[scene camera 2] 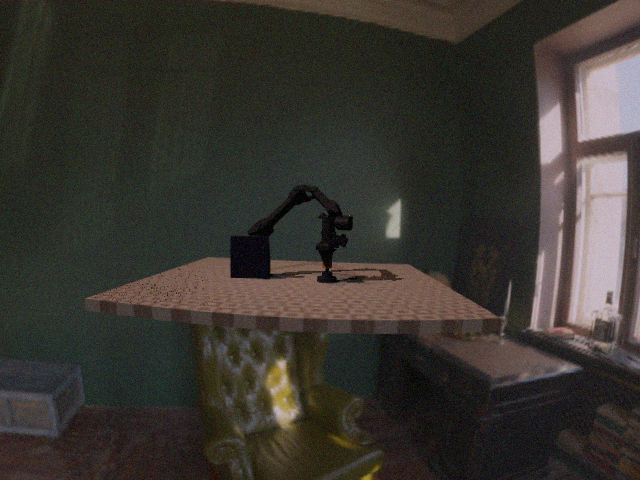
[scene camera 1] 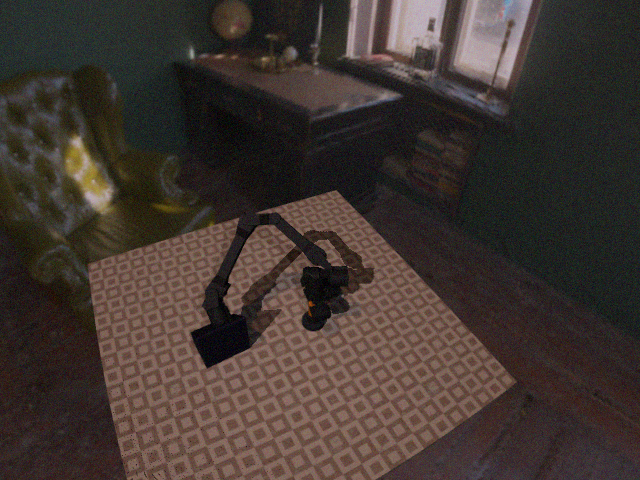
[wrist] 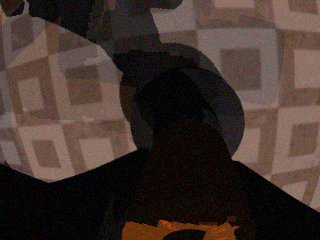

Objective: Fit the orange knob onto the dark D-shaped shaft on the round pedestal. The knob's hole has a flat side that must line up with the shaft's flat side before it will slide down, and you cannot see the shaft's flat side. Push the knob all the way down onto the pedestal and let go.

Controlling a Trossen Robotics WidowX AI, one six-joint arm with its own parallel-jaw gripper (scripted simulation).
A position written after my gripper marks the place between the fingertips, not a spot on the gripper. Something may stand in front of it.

Observation:
My gripper (scene camera 1: 313, 311) holds a knob (wrist: 189, 179). Further things: a pedestal (wrist: 186, 93).
My gripper shows as well in the wrist view (wrist: 189, 163).

